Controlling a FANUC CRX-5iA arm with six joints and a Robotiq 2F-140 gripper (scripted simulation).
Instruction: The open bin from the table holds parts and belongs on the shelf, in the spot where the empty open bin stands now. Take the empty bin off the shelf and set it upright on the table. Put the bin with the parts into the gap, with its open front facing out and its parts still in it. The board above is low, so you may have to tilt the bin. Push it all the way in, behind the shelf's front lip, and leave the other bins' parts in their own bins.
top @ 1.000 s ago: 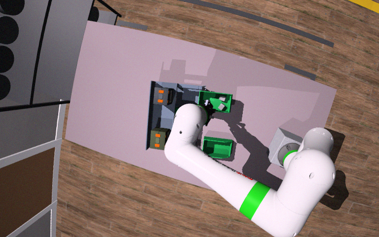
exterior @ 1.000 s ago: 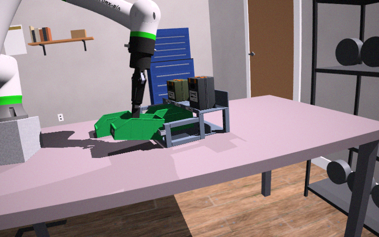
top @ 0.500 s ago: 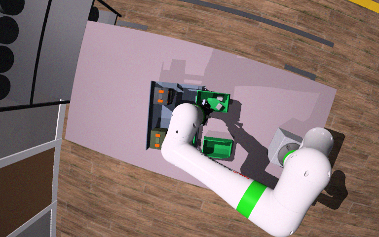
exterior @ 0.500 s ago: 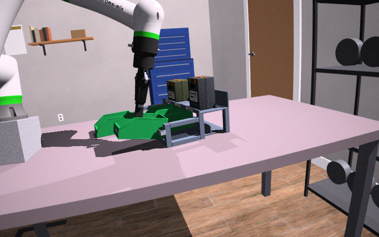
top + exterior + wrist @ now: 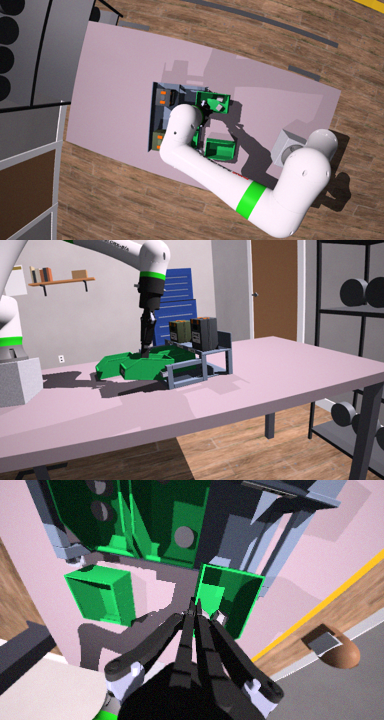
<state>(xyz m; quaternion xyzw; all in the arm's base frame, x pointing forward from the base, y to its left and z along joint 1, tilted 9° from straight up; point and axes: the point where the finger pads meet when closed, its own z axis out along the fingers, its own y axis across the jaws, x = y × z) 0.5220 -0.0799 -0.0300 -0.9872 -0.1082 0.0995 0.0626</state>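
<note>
Right now my hand is 90 mm short of the round part, 60 mm to the right of it and 100 mm above it. From my hand the other things lie so: grey shelf 150 mm ahead, 100 mm to the left, 50 mm below; then dark grey box 230 mm ahead, 10 mm to the right, 50 mm above.
</note>
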